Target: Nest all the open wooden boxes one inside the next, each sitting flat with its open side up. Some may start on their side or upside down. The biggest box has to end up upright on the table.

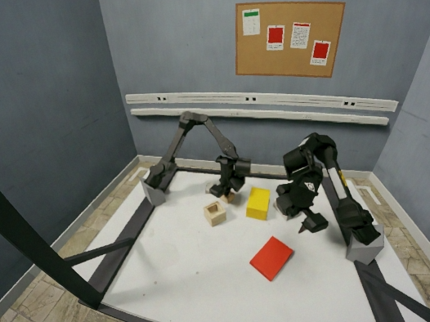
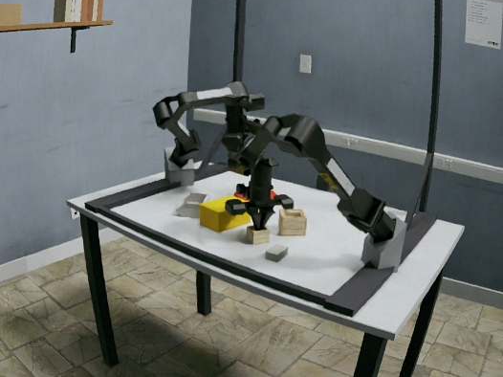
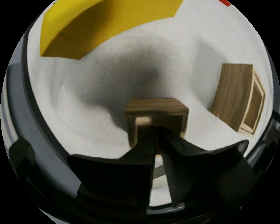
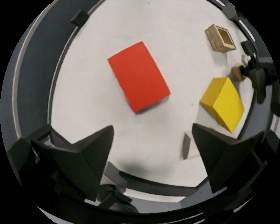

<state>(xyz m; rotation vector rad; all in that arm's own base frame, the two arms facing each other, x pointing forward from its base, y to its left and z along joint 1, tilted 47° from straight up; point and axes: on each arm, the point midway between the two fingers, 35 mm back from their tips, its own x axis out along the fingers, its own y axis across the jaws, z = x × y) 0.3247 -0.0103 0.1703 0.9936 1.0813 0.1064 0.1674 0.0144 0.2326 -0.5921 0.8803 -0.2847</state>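
Right now the small wooden box is 5 cm below my left hand. The rest, counted from my left hand: flat red block 25 cm to the right, 24 cm behind, 5 cm below; then grey tray 29 cm to the right, 3 cm below, 1 cm ahead; then small grey block 11 cm to the left, 5 cm below, 4 cm ahead.
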